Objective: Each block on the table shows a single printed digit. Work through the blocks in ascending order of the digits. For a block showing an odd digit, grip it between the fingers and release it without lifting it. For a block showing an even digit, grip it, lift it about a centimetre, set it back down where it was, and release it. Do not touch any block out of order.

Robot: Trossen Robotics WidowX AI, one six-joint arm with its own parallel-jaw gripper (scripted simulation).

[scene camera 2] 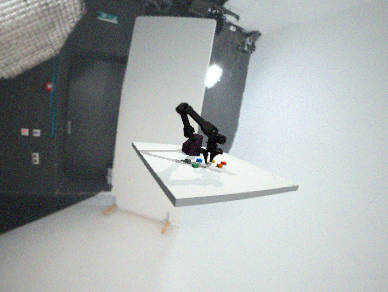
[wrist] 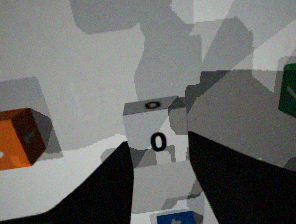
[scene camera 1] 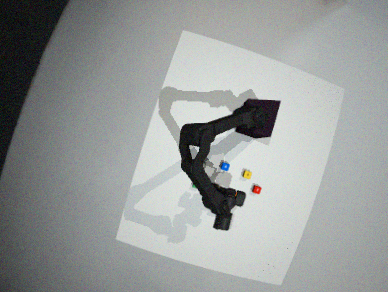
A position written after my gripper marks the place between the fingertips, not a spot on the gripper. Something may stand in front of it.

My gripper point(wrist: 158, 143) holds a white block.
